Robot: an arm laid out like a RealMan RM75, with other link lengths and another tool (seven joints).
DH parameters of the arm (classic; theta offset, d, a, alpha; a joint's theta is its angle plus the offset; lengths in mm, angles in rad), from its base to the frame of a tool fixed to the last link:
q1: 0 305.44 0 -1.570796
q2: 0 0 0 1.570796
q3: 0 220.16 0 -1.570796
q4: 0 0 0 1.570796
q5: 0 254.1 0 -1.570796
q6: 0 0 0 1.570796
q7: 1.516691 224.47 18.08 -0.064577
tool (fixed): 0 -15.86 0 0
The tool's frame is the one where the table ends.
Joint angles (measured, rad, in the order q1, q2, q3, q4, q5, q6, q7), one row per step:
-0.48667 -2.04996 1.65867 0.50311 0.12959 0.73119 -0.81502
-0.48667 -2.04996 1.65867 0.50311 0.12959 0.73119 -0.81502
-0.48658 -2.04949 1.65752 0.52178 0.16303 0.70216 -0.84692
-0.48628 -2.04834 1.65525 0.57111 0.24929 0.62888 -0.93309
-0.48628 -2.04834 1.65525 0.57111 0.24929 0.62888 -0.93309
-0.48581 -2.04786 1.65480 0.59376 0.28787 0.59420 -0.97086
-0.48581 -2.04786 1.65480 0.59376 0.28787 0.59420 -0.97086
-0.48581 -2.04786 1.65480 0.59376 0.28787 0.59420 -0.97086
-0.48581 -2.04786 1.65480 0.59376 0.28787 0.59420 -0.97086
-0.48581 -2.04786 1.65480 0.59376 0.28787 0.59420 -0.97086
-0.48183 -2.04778 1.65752 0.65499 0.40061 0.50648 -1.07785
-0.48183 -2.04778 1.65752 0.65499 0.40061 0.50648 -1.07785
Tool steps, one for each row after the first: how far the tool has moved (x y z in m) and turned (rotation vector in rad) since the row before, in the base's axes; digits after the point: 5 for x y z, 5 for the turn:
0.00000 0.00000 0.00000 0.00000 0.00000 0.00000
0.00257 0.00152 -0.00304 -0.02132 0.00209 0.00546
0.00666 0.00397 -0.00634 -0.04836 0.00515 0.01633
0.00000 0.00000 0.00000 0.00000 0.00000 0.00000
0.00238 0.00184 -0.00234 -0.01832 0.00552 0.00984
0.00000 0.00000 0.00000 0.00000 0.00000 0.00000
0.00000 0.00000 0.00000 0.00000 0.00000 0.00000
0.00000 0.00000 0.00000 0.00000 0.00000 0.00000
0.00000 0.00000 0.00000 0.00000 0.00000 0.00000
0.00612 0.00342 -0.00622 -0.04414 0.02014 0.02454
0.00000 0.00000 0.00000 0.00000 0.00000 0.00000

